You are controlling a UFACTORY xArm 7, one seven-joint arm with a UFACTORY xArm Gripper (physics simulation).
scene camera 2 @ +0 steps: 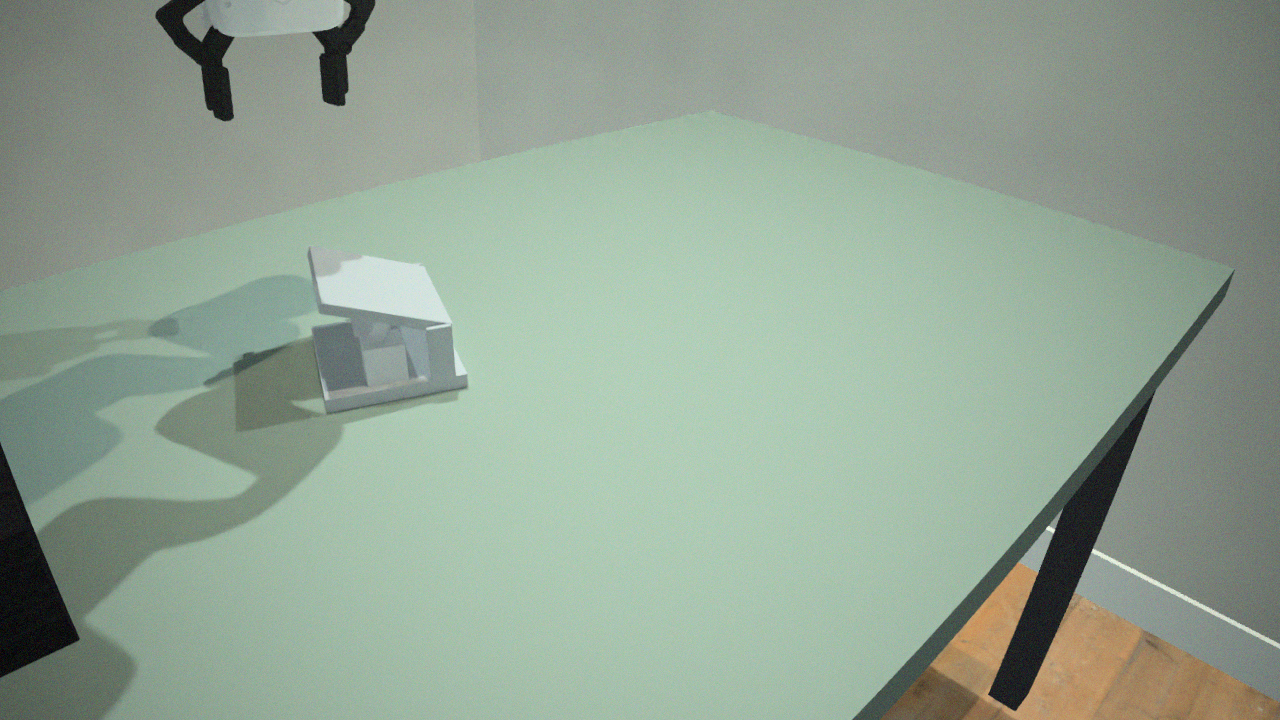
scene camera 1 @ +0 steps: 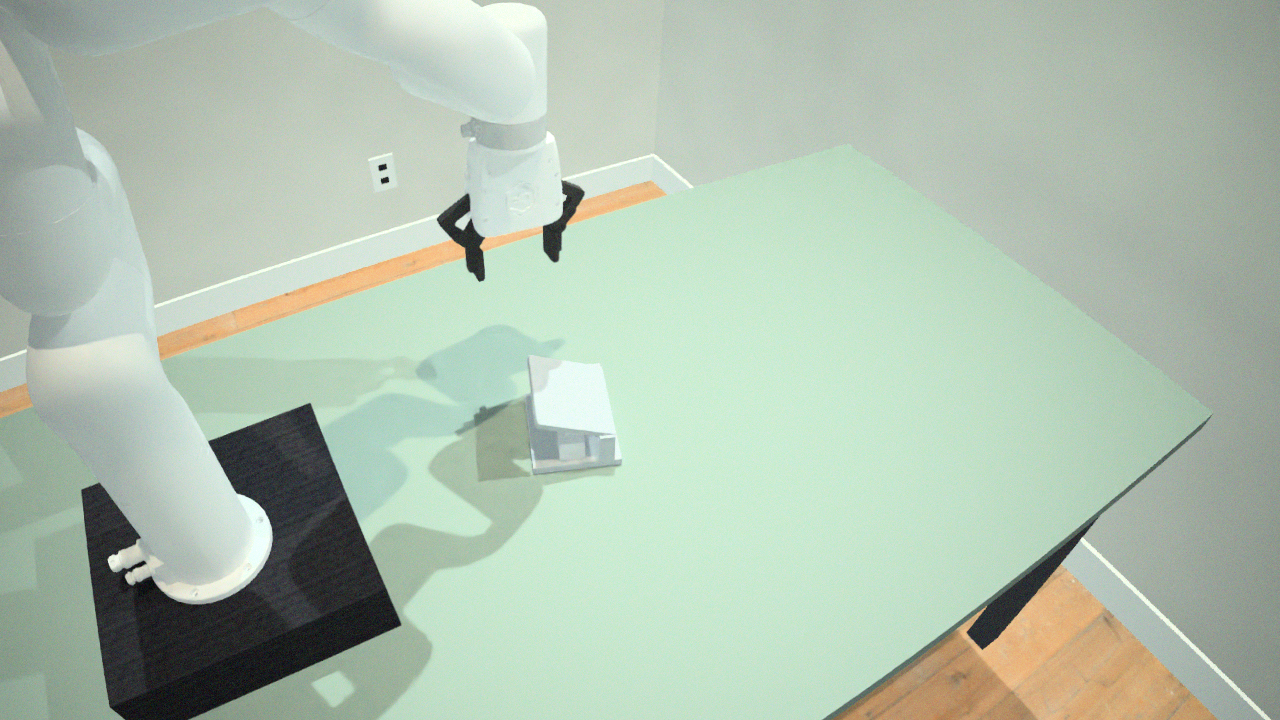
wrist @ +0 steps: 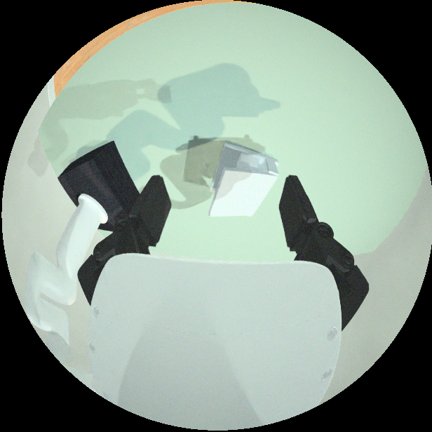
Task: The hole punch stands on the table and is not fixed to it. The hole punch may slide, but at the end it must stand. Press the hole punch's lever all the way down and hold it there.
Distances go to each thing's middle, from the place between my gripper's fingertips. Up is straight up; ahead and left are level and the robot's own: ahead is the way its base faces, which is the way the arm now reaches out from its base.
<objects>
My hand is 12 cm to the left of the lever (scene camera 2: 385, 292) and 12 cm above it. From my hand the other things lie so: hole punch (scene camera 2: 411, 362) (14 cm below, 12 cm to the right).
</objects>
